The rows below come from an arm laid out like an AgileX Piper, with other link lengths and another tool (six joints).
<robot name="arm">
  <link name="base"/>
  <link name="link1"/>
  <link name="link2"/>
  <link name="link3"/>
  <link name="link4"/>
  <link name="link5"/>
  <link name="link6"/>
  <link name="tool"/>
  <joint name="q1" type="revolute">
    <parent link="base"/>
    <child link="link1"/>
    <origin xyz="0 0 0.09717" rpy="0 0 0"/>
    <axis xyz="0 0 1"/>
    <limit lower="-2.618" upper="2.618"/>
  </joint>
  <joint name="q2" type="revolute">
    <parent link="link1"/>
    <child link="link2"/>
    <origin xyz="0 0 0" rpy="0 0 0"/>
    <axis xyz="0 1 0"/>
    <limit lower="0" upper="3.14"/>
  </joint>
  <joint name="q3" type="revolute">
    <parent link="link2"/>
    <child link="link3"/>
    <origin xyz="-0.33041 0 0.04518" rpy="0 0 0"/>
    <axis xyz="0 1 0"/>
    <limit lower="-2.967" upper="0"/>
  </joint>
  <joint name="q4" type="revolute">
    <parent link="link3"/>
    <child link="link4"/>
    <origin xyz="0.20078 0 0.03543" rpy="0 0 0"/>
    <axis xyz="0.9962 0 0.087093"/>
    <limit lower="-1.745" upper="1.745"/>
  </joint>
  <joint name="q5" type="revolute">
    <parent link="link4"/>
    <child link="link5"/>
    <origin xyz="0 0 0" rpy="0 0 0"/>
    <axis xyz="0 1 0"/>
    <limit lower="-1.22" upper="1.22"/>
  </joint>
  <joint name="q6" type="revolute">
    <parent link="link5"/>
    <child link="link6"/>
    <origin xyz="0.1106 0 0.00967" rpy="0 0 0"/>
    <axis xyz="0.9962 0 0.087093"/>
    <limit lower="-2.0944" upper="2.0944"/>
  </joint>
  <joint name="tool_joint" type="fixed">
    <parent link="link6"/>
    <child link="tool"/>
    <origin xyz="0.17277 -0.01 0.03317" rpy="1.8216 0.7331 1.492"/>
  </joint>
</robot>
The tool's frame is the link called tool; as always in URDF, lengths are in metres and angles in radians.
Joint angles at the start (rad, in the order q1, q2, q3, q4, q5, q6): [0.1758 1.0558 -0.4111 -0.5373 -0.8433 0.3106]
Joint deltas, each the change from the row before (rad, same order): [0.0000 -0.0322 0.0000 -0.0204 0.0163 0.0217]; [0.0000 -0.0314 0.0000 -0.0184 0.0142 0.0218]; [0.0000 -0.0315 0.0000 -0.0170 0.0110 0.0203]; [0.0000 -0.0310 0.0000 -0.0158 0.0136 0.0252]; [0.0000 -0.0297 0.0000 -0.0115 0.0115 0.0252]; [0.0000 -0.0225 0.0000 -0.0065 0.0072 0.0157]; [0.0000 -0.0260 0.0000 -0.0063 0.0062 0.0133]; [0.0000 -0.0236 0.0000 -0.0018 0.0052 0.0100]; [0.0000 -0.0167 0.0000 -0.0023 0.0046 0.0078]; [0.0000 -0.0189 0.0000 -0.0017 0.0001 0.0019]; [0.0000 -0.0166 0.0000 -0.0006 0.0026 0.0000]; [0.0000 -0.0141 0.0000 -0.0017 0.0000 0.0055]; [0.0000 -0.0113 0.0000 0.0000 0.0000 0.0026]
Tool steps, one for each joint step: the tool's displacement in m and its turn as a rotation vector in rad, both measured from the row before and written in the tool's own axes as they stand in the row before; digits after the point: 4 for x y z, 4 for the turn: [-0.0008 0.0048 -0.0084 -0.0118 -0.0025 -0.0038]; [-0.0012 0.0047 -0.0083 -0.0121 -0.0038 -0.0018]; [-0.0017 0.0052 -0.0087 -0.0143 -0.0064 -0.0018]; [-0.0016 0.0042 -0.0081 -0.0109 -0.0041 0.0033]; [-0.0023 0.0040 -0.0079 -0.0108 -0.0056 0.0075]; [-0.0022 0.0032 -0.0061 -0.0091 -0.0067 0.0046]; [-0.0029 0.0042 -0.0073 -0.0123 -0.0106 0.0021]; [-0.0033 0.0037 -0.0067 -0.0108 -0.0118 0.0036]; [-0.0021 0.0024 -0.0046 -0.0070 -0.0075 0.0022]; [-0.0028 0.0041 -0.0059 -0.0127 -0.0126 -0.0027]; [-0.0024 0.0029 -0.0049 -0.0086 -0.0113 -0.0033]; [-0.0020 0.0030 -0.0044 -0.0096 -0.0078 0.0014]; [-0.0019 0.0024 -0.0035 -0.0075 -0.0073 0.0007]
